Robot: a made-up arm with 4 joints.
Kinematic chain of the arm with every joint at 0, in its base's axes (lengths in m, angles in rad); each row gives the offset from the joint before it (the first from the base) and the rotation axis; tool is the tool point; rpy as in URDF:
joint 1: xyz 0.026 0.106 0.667 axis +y
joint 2: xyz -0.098 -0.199 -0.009 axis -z
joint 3: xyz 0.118 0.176 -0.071 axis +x
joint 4: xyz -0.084 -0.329 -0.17 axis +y
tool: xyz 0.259 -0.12 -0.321 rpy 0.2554 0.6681 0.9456
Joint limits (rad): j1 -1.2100..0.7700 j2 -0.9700..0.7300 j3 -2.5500..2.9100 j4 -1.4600..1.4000
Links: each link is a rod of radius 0.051 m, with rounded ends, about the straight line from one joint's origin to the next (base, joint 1, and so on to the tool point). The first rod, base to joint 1, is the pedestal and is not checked.
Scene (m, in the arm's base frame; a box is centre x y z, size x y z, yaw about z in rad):
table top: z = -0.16
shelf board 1: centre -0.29 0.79 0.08 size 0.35 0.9 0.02 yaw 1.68
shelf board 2: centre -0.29 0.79 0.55 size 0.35 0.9 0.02 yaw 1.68
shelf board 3: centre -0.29 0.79 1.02 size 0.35 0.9 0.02 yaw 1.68
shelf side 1: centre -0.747 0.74 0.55 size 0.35 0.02 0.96 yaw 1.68
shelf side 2: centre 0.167 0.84 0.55 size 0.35 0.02 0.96 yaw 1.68
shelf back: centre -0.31 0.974 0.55 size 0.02 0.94 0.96 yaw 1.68
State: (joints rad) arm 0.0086 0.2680 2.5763 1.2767
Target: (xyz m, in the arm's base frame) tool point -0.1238 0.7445 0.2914
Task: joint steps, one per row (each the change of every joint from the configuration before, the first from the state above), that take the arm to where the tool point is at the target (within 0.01 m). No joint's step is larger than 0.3 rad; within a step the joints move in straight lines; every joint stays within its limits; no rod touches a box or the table.
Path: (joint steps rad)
1: -0.1078 -0.2551 0.0834 0.0308
2: -0.1077 -0.2551 0.0835 0.0309
3: -0.1078 -0.2551 0.0834 0.0308
4: -0.1078 -0.2551 0.0834 0.0308
5: -0.0410 0.2241 -0.2355 -0.0214
6: -0.0411 0.2242 -0.2354 -0.0215
7: -0.0410 0.2241 -0.2355 -0.0214
8: -0.0411 0.2241 -0.2354 -0.0215
9: 0.1571 -0.0765 -0.0284 -0.1001
10: 0.1571 -0.0766 -0.0283 -0.1001

